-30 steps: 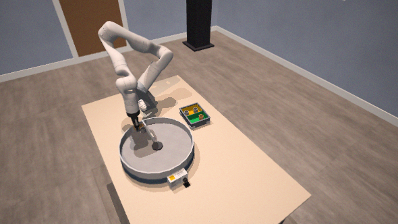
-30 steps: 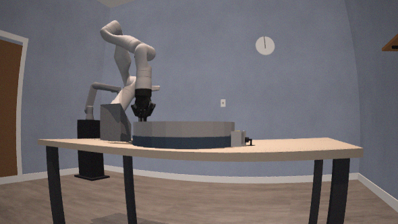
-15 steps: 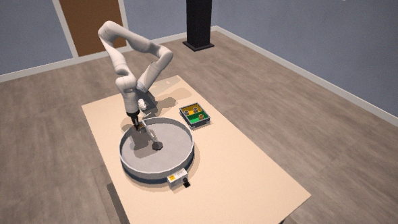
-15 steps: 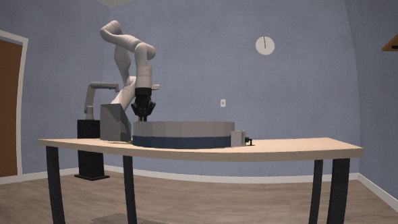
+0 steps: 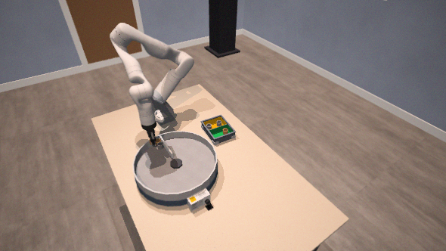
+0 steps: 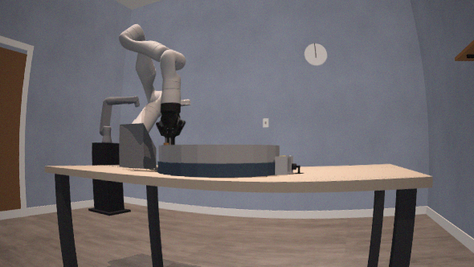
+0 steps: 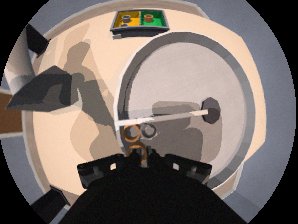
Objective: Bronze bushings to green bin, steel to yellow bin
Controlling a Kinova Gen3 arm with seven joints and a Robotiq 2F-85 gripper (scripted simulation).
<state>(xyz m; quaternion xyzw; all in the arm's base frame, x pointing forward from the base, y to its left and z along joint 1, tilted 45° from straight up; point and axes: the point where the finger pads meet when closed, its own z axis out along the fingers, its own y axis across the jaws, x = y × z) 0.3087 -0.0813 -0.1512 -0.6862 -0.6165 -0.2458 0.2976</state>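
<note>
My hand is 40 cm to the right of the bin, 8 cm above it and 2 cm short of it. From my hand the other things lie so: grey turntable (17 cm ahead, 6 cm to the left, 5 cm below).
</note>
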